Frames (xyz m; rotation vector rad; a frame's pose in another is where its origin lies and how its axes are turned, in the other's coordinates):
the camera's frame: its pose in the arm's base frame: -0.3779 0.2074 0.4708 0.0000 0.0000 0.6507
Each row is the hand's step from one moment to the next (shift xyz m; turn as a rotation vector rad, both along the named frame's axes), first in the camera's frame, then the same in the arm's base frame.
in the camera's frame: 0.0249 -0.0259 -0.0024 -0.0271 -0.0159 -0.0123
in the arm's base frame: 0.0355 -0.0055 -0.0024 -0.0119 -0.0291 -0.0123
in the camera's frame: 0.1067 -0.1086 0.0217 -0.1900 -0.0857 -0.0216
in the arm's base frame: 0.1507 -0.0218 0.0217 -0.0993 -0.1833 -0.0216
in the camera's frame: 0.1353 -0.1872 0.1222 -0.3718 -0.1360 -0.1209
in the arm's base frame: 0.2210 -0.0670 0.1222 -0.2134 -0.3334 -0.1209
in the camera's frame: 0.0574 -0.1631 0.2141 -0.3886 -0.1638 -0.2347
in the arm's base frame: 0.1445 -0.0950 0.2141 -0.2100 -0.3657 -0.2347
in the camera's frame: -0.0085 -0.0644 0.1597 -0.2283 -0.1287 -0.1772
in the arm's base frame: 0.0322 -0.0564 0.1597 -0.1037 -0.2407 -0.1772
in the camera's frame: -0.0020 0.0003 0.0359 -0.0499 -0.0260 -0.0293
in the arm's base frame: -0.0018 -0.0010 0.0359 -0.0240 -0.0509 -0.0293
